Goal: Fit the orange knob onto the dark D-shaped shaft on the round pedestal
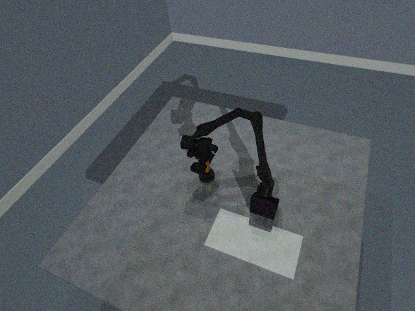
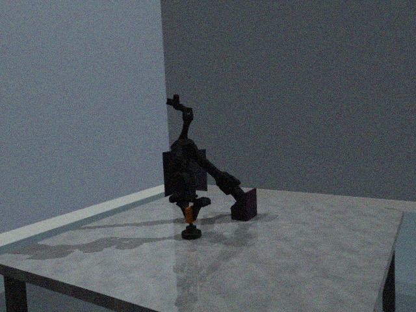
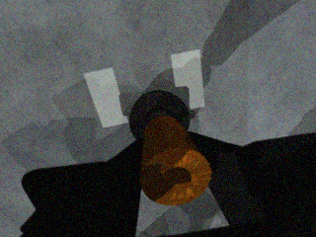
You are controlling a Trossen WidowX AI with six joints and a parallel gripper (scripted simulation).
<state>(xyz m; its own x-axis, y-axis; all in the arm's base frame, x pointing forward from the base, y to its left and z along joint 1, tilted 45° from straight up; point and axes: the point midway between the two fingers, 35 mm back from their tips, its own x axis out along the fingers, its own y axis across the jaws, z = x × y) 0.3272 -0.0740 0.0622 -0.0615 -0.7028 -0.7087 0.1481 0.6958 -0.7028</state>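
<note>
Now: gripper tip 2 cm below the orange knob. Round my gripper tip: round pedestal 4 cm below.
</note>
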